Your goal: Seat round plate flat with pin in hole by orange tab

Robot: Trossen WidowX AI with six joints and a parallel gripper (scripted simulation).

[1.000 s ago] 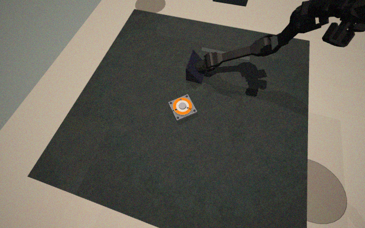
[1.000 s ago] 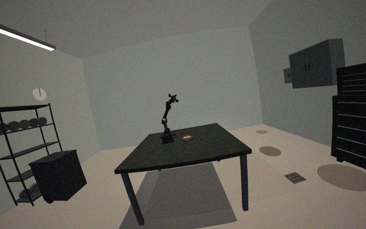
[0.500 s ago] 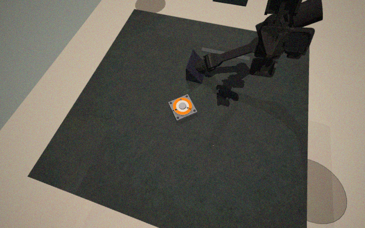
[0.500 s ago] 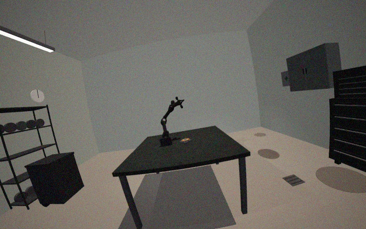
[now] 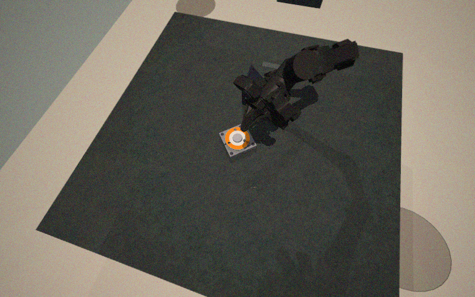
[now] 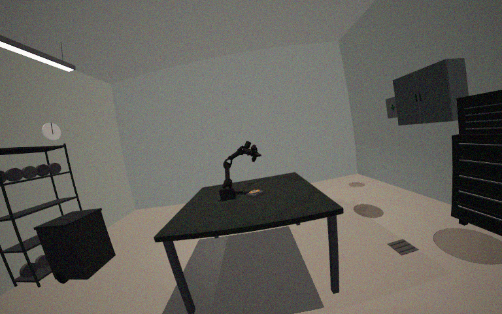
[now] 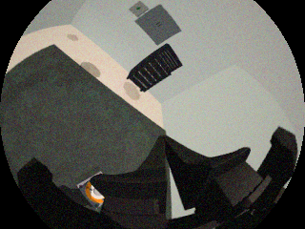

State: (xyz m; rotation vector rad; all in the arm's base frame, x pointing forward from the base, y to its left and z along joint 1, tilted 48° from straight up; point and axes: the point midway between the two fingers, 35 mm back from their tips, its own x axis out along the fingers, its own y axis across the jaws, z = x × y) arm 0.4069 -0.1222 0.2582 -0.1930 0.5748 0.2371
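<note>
My gripper tip is 120 mm past the plate, 60 mm to the left of it and 330 mm above it. Also, from my gripper tip: base 120 mm behind, 80 mm to the right, 340 mm below.
</note>
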